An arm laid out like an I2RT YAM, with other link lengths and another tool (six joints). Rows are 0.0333 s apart.
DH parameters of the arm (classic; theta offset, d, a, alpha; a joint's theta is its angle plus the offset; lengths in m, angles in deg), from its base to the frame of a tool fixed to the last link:
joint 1: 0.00 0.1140 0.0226 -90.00
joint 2: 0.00 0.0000 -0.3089 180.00
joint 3: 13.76 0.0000 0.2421 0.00
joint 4: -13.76 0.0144 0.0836 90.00
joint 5: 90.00 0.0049 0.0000 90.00
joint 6: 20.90 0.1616 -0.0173 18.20
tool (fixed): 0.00 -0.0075 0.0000 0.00
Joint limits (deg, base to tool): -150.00..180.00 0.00..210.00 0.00..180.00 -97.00..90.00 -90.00..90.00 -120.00..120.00
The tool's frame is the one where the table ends.
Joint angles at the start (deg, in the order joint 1, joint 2, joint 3, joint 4, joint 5, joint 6):
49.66 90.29 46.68 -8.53 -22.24 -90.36
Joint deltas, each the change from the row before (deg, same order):
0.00 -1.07 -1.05 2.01 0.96 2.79
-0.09 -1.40 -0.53 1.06 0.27 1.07
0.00 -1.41 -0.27 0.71 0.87 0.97
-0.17 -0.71 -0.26 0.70 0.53 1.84
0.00 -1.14 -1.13 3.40 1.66 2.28
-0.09 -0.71 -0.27 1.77 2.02 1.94
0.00 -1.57 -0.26 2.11 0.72 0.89
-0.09 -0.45 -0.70 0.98 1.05 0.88
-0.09 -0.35 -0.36 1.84 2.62 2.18
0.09 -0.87 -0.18 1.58 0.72 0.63
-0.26 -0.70 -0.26 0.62 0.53 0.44
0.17 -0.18 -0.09 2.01 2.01 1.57
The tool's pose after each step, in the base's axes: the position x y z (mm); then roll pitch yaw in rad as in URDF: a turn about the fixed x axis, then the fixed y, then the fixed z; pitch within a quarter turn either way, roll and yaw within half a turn. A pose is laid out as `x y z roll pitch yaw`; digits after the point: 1 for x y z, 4 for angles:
195.7 301.6 115.2 -2.2046 -0.4991 0.4330
196.9 301.6 122.6 -2.1832 -0.5200 0.4047
199.1 301.2 130.4 -2.1696 -0.5436 0.3759
201.3 300.8 134.5 -2.1497 -0.5445 0.3345
207.5 302.6 142.2 -2.1129 -0.5801 0.2679
214.6 302.9 148.8 -2.0911 -0.6025 0.2063
218.4 304.8 162.6 -2.0444 -0.6432 0.1599
220.6 302.7 163.2 -2.0358 -0.6490 0.1297
228.7 301.7 167.8 -2.0110 -0.6626 0.0543
231.3 303.0 177.0 -1.9738 -0.6864 0.0162
233.6 301.0 181.4 -1.9556 -0.6963 -0.0118
239.7 302.4 188.4 -1.9171 -0.7112 -0.0775

